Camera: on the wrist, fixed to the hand. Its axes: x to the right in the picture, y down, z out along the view.
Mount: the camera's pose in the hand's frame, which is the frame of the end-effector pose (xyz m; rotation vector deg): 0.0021 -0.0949 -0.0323 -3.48 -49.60 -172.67
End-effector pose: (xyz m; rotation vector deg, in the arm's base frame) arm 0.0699 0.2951 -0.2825 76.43 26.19 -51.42
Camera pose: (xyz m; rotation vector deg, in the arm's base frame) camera 0.0041 0.3271 -0.3511 47.78 -59.23 121.62
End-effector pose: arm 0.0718 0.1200 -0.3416 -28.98 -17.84 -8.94
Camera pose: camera 0.0608 0.0217 -0.3249 -17.92 84.01 142.53
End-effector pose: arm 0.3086 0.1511 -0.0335 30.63 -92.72 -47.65
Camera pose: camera 0.3302 0.0814 -0.1022 -76.28 -8.78 87.35
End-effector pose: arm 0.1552 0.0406 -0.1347 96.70 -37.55 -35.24
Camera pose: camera 0.1889 0.0781 -0.2214 -28.29 -81.25 114.68
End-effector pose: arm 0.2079 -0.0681 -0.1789 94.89 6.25 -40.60
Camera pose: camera 0.1793 -0.0174 -0.2605 21.75 -81.49 122.81
